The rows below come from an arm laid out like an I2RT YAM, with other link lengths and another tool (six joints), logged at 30 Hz.
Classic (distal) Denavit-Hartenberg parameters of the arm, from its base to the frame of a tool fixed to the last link. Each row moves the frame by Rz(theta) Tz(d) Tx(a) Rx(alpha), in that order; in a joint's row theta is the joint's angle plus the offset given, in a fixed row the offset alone. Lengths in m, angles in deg.
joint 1: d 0.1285  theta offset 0  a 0.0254  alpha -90
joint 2: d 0  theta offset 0  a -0.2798  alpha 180
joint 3: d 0  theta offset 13.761  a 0.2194  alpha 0
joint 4: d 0.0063  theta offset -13.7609  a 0.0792  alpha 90
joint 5: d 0.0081  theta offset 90  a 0  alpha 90
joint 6: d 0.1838  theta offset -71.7  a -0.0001  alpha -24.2
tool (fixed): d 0.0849  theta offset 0  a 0  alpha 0
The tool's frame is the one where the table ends.
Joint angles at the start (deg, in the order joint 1, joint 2, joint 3, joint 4, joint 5, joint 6): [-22.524 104.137 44.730 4.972 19.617 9.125]
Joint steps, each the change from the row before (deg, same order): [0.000 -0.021 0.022 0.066 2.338 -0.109]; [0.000 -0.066 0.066 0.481 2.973 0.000]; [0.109 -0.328 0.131 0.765 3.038 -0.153]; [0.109 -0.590 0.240 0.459 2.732 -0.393]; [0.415 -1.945 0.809 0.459 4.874 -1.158]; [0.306 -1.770 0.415 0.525 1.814 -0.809]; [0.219 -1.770 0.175 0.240 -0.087 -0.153]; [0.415 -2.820 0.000 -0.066 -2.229 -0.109]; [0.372 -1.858 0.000 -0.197 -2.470 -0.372]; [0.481 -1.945 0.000 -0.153 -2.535 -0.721]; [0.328 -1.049 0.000 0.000 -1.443 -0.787]
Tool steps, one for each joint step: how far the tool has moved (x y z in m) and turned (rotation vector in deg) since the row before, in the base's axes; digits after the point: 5 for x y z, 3 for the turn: [-0.00580 -0.00793 0.00452 -1.837 0.686 -1.279]; [-0.00561 -0.01045 0.00770 -2.457 0.355 -1.747]; [-0.00337 -0.01044 0.01122 -2.763 -0.108 -1.606]; [-0.00286 -0.00905 0.01255 -2.600 -0.116 -1.309]; [-0.00261 -0.01454 0.03041 -4.991 -0.756 -2.006]; [0.00247 -0.00532 0.02047 -2.465 -1.416 -0.467]; [0.00511 -0.00003 0.01373 -0.791 -1.937 0.366]; [0.01193 0.00665 0.01466 0.351 -3.020 2.137]; [0.01100 0.00791 0.00784 0.731 -1.832 2.474]; [0.01164 0.00916 0.00926 0.507 -1.699 2.862]; [0.00700 0.00564 0.00566 0.059 -0.727 1.897]
